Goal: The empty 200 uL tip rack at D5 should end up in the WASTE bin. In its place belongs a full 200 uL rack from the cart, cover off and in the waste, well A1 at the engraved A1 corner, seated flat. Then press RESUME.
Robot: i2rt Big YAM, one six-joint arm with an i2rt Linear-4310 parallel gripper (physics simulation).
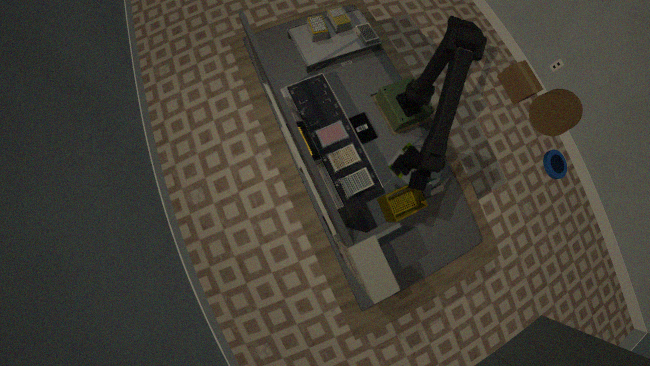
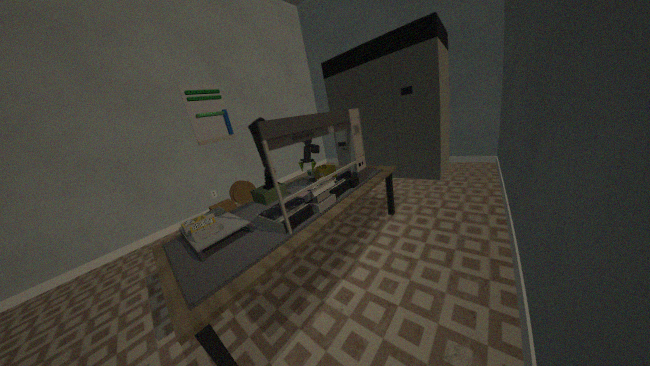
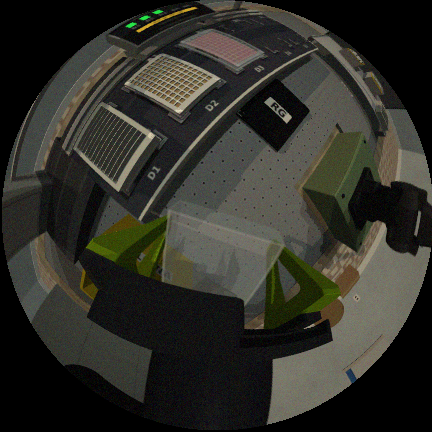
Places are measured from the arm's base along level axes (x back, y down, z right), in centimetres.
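Pixels of known places: gripper, fingertip midpoint: [image 1: 395, 159] [image 2: 307, 171] [image 3: 222, 233]; arm's base, link origin: [image 1: 408, 104] [image 2: 271, 186] [image 3: 362, 197].
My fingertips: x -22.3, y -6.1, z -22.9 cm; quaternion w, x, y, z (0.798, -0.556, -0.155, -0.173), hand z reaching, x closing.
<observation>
Ahead of a thing's pixels: the offset from my fingertips to its top centre. "pt": to the spot under its first point.
My gripper [image 1: 401, 161] [image 2: 307, 165] [image 3: 222, 233] is shut on a clear rack cover @(dy -3.2, dx +2.1, dz -4.4 cm) [image 3: 215, 260], its green fingers at opposite sides. It holds the cover in the air beside the yellow waste bin @(pt dy +8.9, dx -10.6, dz -17.7 cm) [image 1: 385, 209] [image 2: 325, 171] [image 3: 89, 291]. A rack with a grid of holes @(pt dy +5.8, dx -3.1, dz -17.9 cm) [image 1: 402, 202] lies in the bin. On the pale cart @(dy +8.4, dx +7.7, dz +77.2 cm) [image 1: 325, 54] [image 2: 220, 236] stand a yellow-and-white rack @(dy +2.5, dx -0.4, dz +82.3 cm) [image 1: 317, 25], a second yellowish rack @(dy +1.9, dx +13.0, dz +84.0 cm) [image 1: 340, 19] and a dark grey rack @(dy +5.8, dx +24.0, dz +70.7 cm) [image 1: 368, 33]. The deck's far part @(pt dy +9.1, dx -20.2, dz +41.8 cm) [image 1: 312, 102] shows no rack; its D5 label is not readable. RESUME is not legible.
The deck holds a pink plate @(dy +7.7, dx -18.4, dz +23.2 cm) [image 1: 332, 133] [image 3: 222, 49] at D3, a tan-welled rack @(dy +7.7, dx -18.1, dz +10.8 cm) [image 1: 344, 157] [image 3: 175, 82] at D2 and a ribbed plate @(dy +5.9, dx -17.8, dz -1.6 cm) [image 1: 356, 181] [image 3: 115, 146] at D1. A black RG block @(dy +13.6, dx -2.1, dz +22.3 cm) [image 1: 363, 128] [image 3: 275, 115] and the green arm base [image 1: 395, 107] [image 3: 335, 175] stand alongside. A frame [image 2: 305, 127] spans the deck.
</observation>
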